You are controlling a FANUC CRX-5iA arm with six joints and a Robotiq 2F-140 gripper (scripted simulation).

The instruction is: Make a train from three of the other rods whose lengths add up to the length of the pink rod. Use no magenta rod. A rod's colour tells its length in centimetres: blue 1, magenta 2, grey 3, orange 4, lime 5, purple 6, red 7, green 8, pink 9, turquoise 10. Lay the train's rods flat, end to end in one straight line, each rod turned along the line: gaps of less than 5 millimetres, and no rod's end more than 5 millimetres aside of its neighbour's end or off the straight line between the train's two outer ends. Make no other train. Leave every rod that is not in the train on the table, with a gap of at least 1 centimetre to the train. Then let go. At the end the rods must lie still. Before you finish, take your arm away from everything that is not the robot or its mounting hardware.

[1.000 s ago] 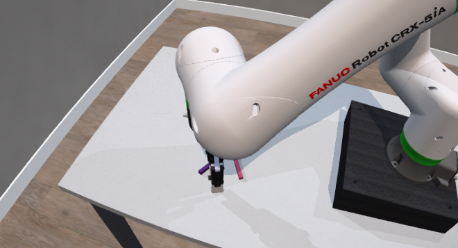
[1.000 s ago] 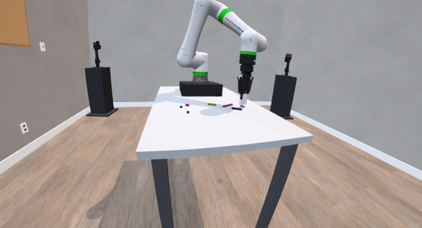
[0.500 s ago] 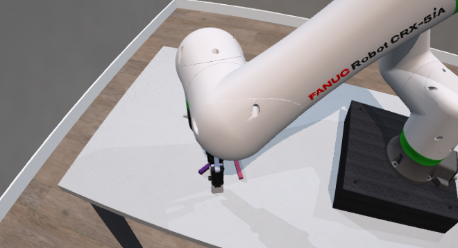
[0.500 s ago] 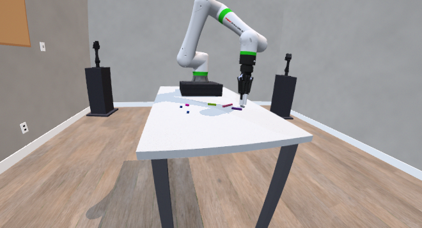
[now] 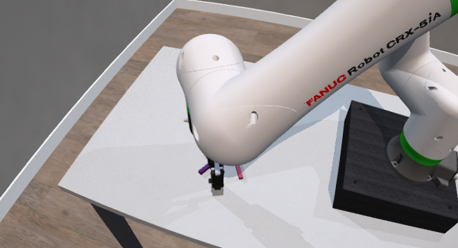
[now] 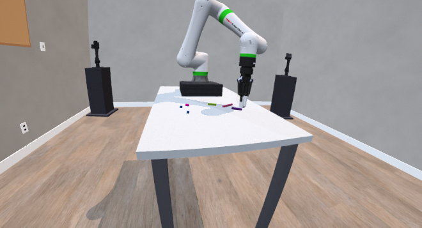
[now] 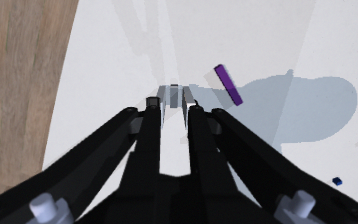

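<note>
Now: hand 30 mm above the grey rod. The rest, counted from my hand: lime rod (180 mm to the right, 30 mm below, 20 mm behind); then pink rod (90 mm to the right, 30 mm below, 10 mm behind); then purple rod (50 mm to the right, 50 mm ahead, 30 mm below).
</note>
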